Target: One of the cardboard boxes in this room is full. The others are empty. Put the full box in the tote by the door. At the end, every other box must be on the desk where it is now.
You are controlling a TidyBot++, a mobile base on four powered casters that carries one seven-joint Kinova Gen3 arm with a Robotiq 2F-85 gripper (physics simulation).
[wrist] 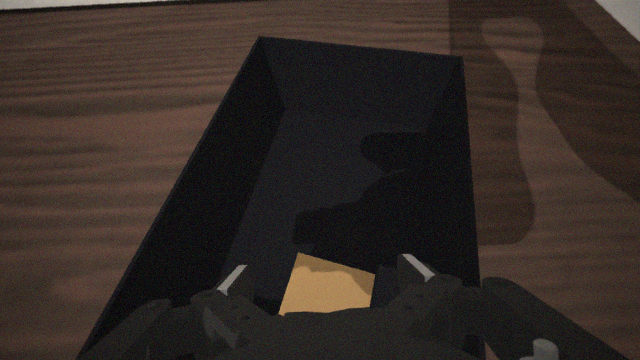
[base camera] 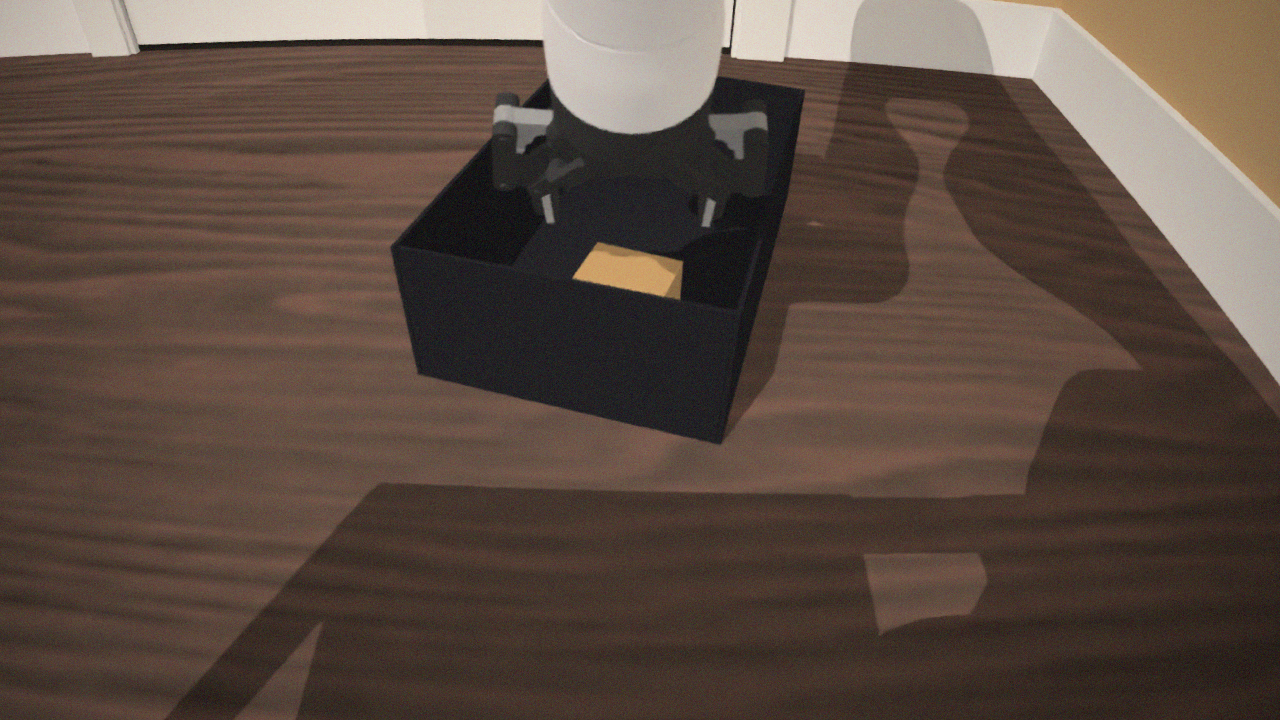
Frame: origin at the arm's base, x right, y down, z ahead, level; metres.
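Seen in the pictures: gripper, fingertip midpoint: (wrist: 325, 275) (base camera: 628, 211).
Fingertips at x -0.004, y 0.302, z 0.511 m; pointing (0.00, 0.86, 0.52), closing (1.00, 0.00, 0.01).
Pixels of each thing's top centre, then the offset from my fingertips to it. Level surfaces: height alone.
- black tote, top centre: (base camera: 633, 151) (wrist: 322, 174) dy -0.006, dx +0.002, dz +0.067 m
- tan cardboard box, top centre: (base camera: 615, 290) (wrist: 319, 328) dy +0.041, dx -0.006, dz -0.026 m
- wooden floor, surface height: dy +0.094 m
The black tote (base camera: 572, 349) (wrist: 350, 75) stands on the floor. A tan cardboard box (base camera: 629, 268) (wrist: 327, 287) is down inside the tote, near its front wall in the base camera view; its lower part is hidden. My gripper (base camera: 628, 210) (wrist: 325, 275) is open, with its fingers wide apart and empty. It hangs over the tote's inside, above the box and apart from it in the base camera view. The desk and the other boxes do not show in these views.
A white door (base camera: 340, 17) stands behind the tote. A white baseboard (base camera: 1163, 197) and a tan wall (base camera: 1190, 71) run along the right. Shadows of the robot fall across the wooden floor (base camera: 179, 358) (wrist: 75, 175).
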